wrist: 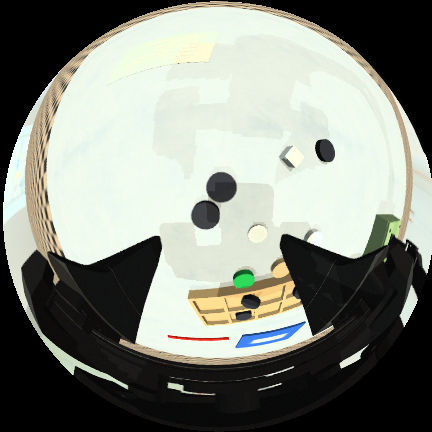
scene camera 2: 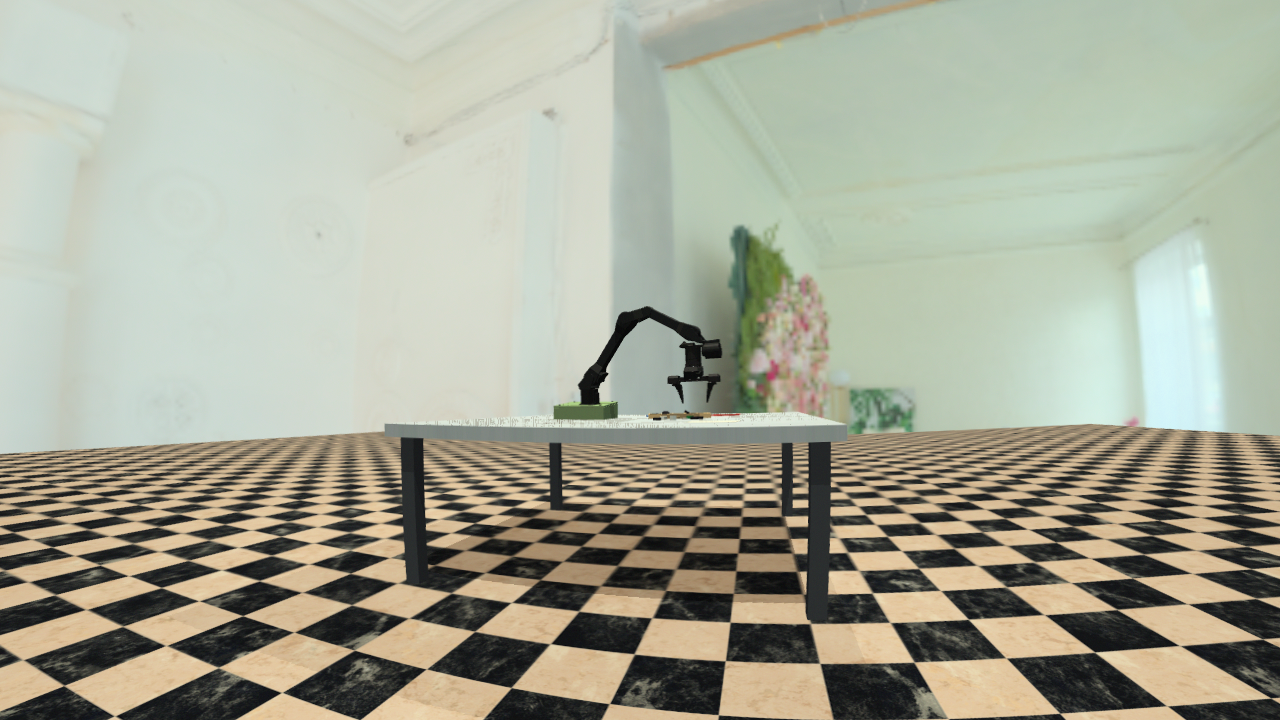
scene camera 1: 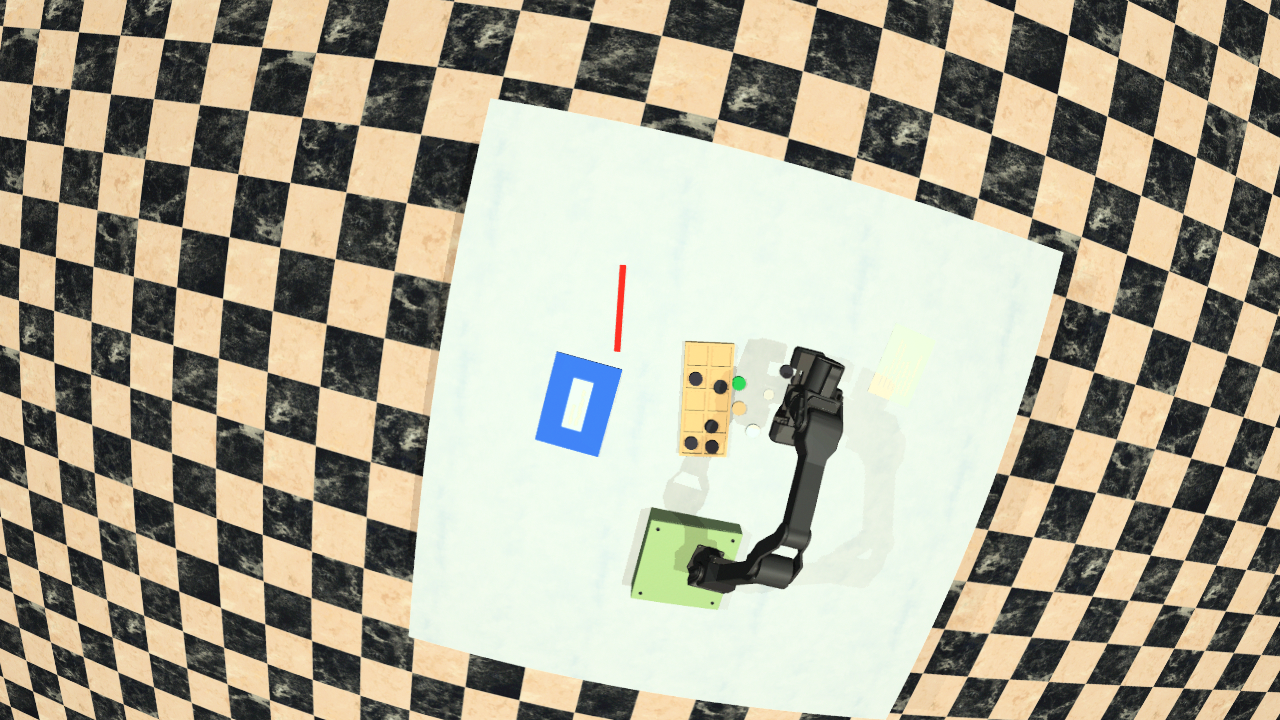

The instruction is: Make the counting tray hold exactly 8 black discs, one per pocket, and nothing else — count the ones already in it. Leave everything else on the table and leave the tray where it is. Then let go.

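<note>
The wooden counting tray (scene camera 1: 697,353) (wrist: 200,294) has two columns of pockets. In scene camera 1 it holds several black discs: one (scene camera 1: 695,378) and one (scene camera 1: 720,386) toward its far end, one (scene camera 1: 711,426) nearer the base, and two (scene camera 1: 691,442) (scene camera 1: 711,445) in the end row. On the table, two loose black discs (wrist: 221,187) (wrist: 205,215) lie close together, and a third (wrist: 325,150) lies apart. One loose black disc (scene camera 1: 786,370) shows beside the arm. My gripper (scene camera 2: 695,402) (wrist: 221,241) is open and empty, above the table. Its fingertips are hidden in scene camera 1.
Beside the tray lie a green disc (scene camera 1: 738,383) (wrist: 244,279), a tan disc (scene camera 1: 739,408) (wrist: 280,268), a cream disc (scene camera 1: 768,394) (wrist: 257,234) and a white disc (scene camera 1: 752,429) (wrist: 314,235). A white cube (wrist: 291,157), blue frame (scene camera 1: 547,402), red strip (scene camera 1: 620,308) and pale card (scene camera 1: 904,362) are also there.
</note>
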